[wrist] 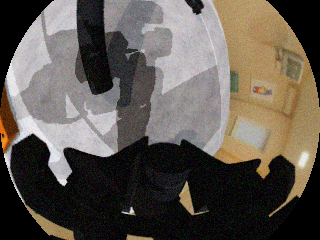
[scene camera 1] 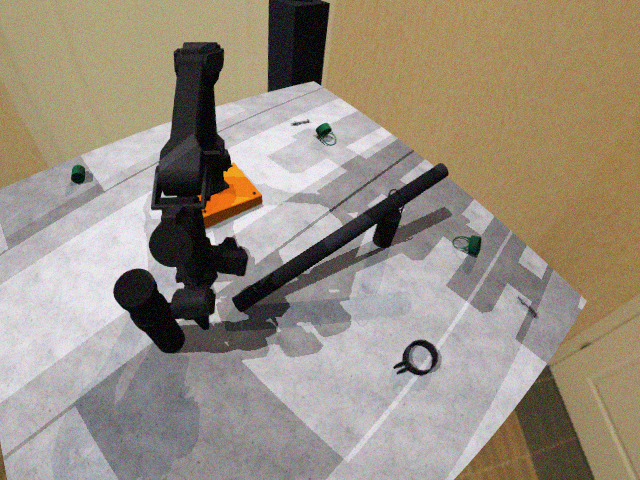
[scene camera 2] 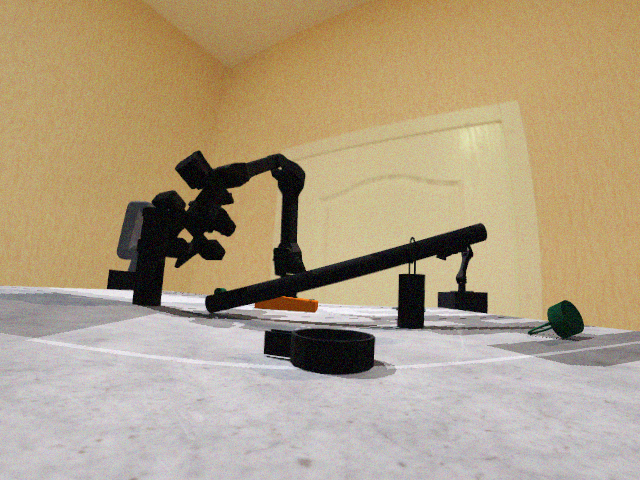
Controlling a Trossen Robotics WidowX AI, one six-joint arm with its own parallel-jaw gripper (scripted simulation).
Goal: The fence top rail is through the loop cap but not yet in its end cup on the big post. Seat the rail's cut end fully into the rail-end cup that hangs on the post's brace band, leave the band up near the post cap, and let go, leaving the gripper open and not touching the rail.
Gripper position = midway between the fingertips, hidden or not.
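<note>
Scene camera 1 shows the gripper (scene camera 1: 206,322), a black post (scene camera 1: 136,290), a black top rail (scene camera 1: 299,264) and a small post (scene camera 1: 385,230). Scene camera 2 shows the black top rail (scene camera 2: 379,261), the small post (scene camera 2: 411,302) and the gripper (scene camera 2: 169,261). In the wrist view: a rail-end cup (wrist: 166,166), together with the gripper (wrist: 164,141).
</note>
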